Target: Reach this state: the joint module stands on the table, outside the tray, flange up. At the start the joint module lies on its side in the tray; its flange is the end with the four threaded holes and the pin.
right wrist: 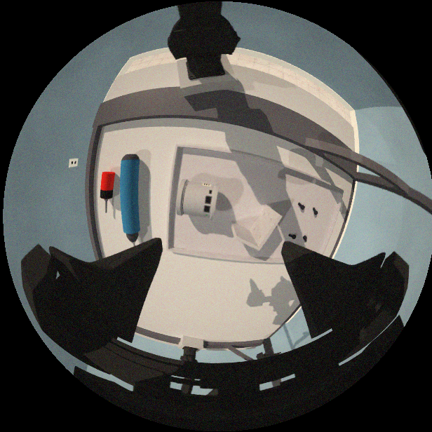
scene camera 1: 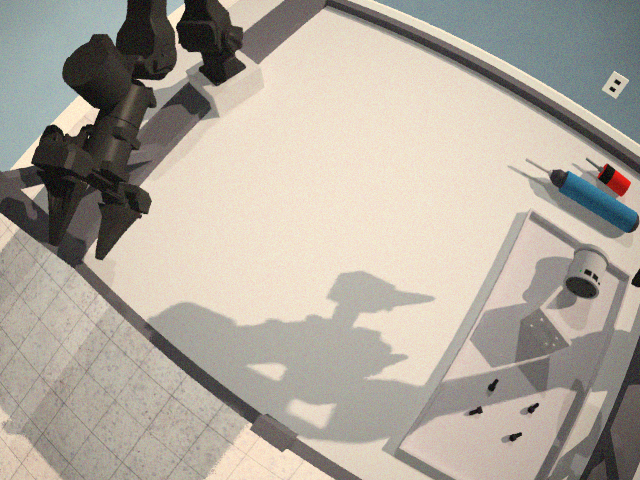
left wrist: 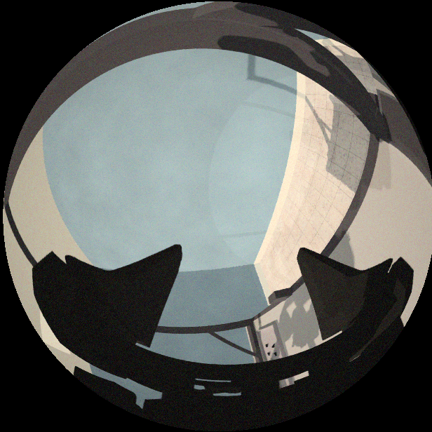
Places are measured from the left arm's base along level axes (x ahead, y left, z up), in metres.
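Pixels of known places: left gripper, fingertip midpoint: (scene camera 1: 77, 253); right gripper, fingertip midpoint: (scene camera 1: 639, 251); left arm's base at its link origin: (scene camera 1: 222, 68).
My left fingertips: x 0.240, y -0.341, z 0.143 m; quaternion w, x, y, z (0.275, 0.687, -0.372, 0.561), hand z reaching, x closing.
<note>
Ahead of a thing's pixels: the offset from my left fingertips to its top centre. "spot": to the spot under its first point.
The light grey joint module {dy +0.529, dx +0.428, dz -0.132 m} (scene camera 1: 587, 266) (right wrist: 198, 199) lies on its side in the tray (scene camera 1: 454, 333) (right wrist: 173, 225), near the end wall beside the blue tool. Its wide rim faces that wall in the right wrist view; dark square ports show near its other end. The flange holes and pin cannot be made out. My right gripper (right wrist: 223, 247) is open and empty, high above the table, with the module beyond its fingertips. My left gripper (scene camera 1: 77, 250) (left wrist: 243, 253) is open and empty over the table's far-left corner in the scene view, far from the tray.
A pale angled bracket {dy +0.419, dx +0.434, dz -0.125 m} (scene camera 1: 542, 335) (right wrist: 257, 227) with small holes sits in the tray beside the module. Several black screws {dy +0.300, dx +0.431, dz -0.184 m} (scene camera 1: 493, 384) (right wrist: 301, 206) lie past it. A blue screwdriver {spot: dy +0.653, dx +0.377, dz -0.162 m} (scene camera 1: 599, 201) (right wrist: 130, 195) and a red-handled one {dy +0.738, dx +0.359, dz -0.165 m} (scene camera 1: 613, 179) (right wrist: 107, 182) lie outside the tray.
</note>
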